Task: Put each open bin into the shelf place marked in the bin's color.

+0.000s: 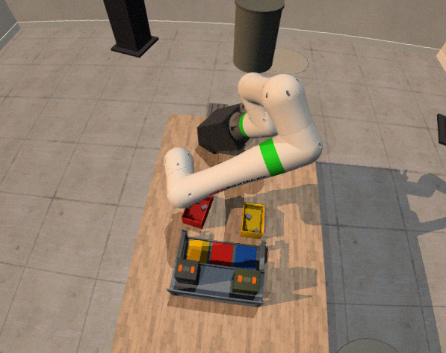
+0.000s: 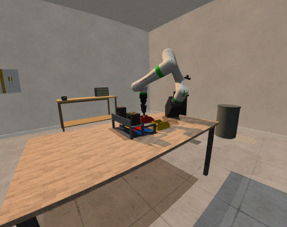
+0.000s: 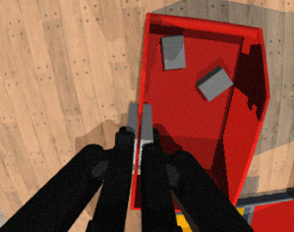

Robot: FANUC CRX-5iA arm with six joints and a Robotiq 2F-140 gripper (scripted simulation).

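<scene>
Right now the red bin is 50 mm to the left of my hand, 40 mm below it and 10 mm behind it. Also, from my hand: yellow bin (310 mm to the left, 60 mm behind, 40 mm below); then red mark (250 mm to the left, 180 mm ahead, 70 mm below); then yellow mark (220 mm ahead, 150 mm to the left, 70 mm below).
</scene>
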